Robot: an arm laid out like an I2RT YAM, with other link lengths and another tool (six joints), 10 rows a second.
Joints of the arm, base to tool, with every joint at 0 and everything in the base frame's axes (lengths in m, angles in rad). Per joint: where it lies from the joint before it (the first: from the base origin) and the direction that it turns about. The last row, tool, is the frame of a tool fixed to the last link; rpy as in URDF.
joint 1: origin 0.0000 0.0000 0.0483 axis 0 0 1
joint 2: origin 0.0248 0.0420 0.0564 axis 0 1 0
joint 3: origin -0.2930 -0.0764 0.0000 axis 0 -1 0
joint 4: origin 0.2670 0.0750 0.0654 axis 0 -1 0
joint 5: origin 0.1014 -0.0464 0.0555 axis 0 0 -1
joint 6: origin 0.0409 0.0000 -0.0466 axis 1 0 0
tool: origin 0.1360 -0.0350 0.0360 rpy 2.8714 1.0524 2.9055
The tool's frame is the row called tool.
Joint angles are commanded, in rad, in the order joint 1, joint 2, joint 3, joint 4, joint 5, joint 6. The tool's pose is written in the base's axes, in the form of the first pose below.
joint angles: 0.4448, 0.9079, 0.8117, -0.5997, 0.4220, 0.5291
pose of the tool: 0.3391 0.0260 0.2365 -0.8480 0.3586 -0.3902 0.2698 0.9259 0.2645
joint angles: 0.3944, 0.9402, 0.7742, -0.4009, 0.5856, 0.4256
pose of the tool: 0.3584 -0.0052 0.2650 -0.7323 0.4026 -0.5492 0.3561 0.9139 0.1951
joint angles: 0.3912, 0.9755, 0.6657, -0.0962, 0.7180, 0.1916
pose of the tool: 0.3729 -0.0119 0.2808 -0.6564 0.2995 -0.6924 0.3737 0.9264 0.0464
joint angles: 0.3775, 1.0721, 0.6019, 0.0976, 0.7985, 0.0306
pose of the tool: 0.3868 -0.0163 0.2677 -0.6591 0.2168 -0.7201 0.4132 0.9045 -0.1059
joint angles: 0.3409, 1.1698, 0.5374, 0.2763, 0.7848, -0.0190
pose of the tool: 0.4005 -0.0225 0.2416 -0.6624 0.2008 -0.7217 0.4224 0.8957 -0.1385
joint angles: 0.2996, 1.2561, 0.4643, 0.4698, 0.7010, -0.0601
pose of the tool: 0.4130 -0.0241 0.2156 -0.6668 0.1700 -0.7255 0.3800 0.9151 -0.1348
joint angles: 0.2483, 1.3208, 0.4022, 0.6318, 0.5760, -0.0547
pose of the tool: 0.4215 -0.0271 0.1954 -0.6592 0.1626 -0.7342 0.3207 0.9439 -0.0789
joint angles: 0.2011, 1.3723, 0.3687, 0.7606, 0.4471, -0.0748
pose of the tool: 0.4306 -0.0258 0.1885 -0.6493 0.1268 -0.7499 0.2443 0.9685 -0.0477
